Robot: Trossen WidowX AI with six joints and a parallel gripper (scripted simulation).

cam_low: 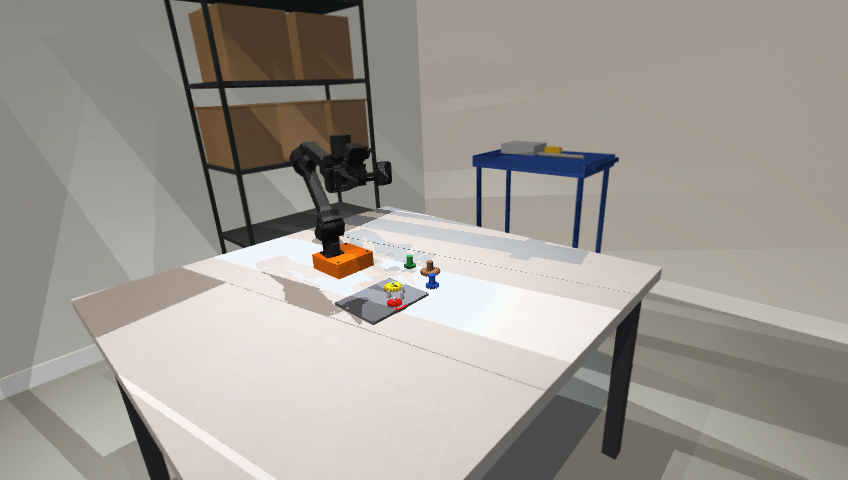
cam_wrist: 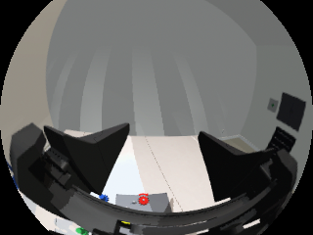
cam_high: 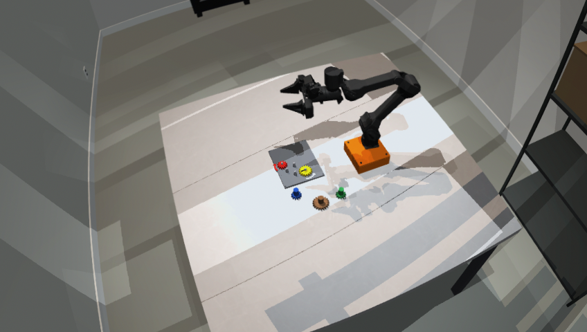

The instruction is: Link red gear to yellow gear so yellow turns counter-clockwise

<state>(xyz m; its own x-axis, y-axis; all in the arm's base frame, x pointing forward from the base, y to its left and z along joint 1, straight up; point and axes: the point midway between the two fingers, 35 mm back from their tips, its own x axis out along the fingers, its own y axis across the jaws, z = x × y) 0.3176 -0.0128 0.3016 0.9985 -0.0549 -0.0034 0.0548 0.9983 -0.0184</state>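
Right now my gripper tip is 170 mm to the right of the blue gear and 340 mm above it. The rest, counted from my gripper tip: red arrow: 50 mm ahead, 20 mm to the left, 340 mm below; then red gear: 20 mm ahead, 20 mm to the left, 340 mm below; then yellow gear: 60 mm behind, 70 mm to the left, 340 mm below.
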